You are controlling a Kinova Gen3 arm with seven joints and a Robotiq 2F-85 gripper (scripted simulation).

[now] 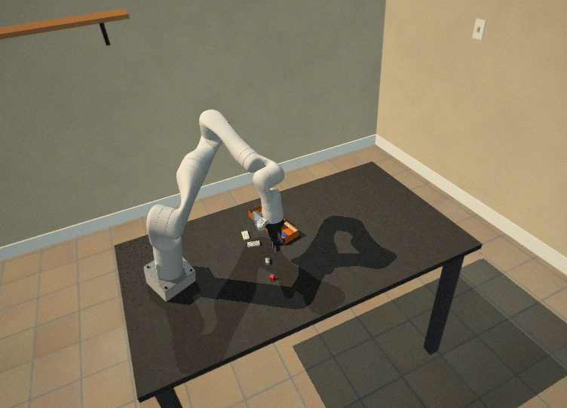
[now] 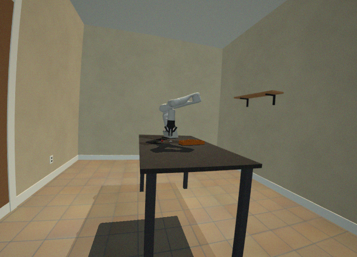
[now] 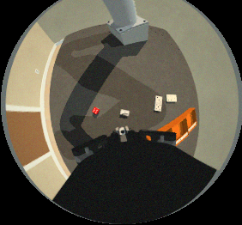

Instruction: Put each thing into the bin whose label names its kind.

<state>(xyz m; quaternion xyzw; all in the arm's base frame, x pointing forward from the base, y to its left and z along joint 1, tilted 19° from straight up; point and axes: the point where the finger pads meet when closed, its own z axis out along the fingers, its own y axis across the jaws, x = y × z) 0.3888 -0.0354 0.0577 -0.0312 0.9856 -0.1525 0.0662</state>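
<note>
The blue cylinder is 130 mm to the left of my hand, 70 mm below it and 70 mm ahead of it. Also, from my hand: grey nut 20 mm below; then red die 70 mm to the right, 70 mm below, 50 mm behind.
</note>
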